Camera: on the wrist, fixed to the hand. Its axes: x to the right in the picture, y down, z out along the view.
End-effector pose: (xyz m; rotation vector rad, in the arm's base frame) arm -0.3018 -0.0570 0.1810 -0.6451 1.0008 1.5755
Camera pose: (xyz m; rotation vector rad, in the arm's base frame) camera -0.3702 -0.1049 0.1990 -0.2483 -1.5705 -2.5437
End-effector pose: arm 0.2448 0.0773 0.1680 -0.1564 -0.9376 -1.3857
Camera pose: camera 0.3291 0.0876 0.1585 -0.6298 -0.4950 0.0440
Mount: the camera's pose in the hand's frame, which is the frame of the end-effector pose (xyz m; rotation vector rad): -0.0223 0.0724 -0.0395 0.0356 0.0708 1.5246
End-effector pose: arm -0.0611 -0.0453 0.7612 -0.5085 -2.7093 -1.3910
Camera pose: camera -0.0214 -0.0436 0.8368 -1.8284 -1.3565 -0.7676
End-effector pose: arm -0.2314 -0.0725 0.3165 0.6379 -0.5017 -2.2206
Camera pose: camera -0.1547 -0.1077 0.3297 0.1645 -0.6597 -0.7413
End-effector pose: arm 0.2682 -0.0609 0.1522 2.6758 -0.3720 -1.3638
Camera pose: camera 0.2756 -0.1250 0.2082 1.4781 -1.8294 -0.6631
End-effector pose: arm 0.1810 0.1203 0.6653 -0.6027 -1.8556 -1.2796
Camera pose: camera 0.2610 0.1123 0.6942 -1.4800 -0.8145 -0.2006
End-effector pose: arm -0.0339 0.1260 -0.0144 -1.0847 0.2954 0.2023
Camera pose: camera -0.0824 0.1233 -0.0847 -0.6258 1.1477 1.4971
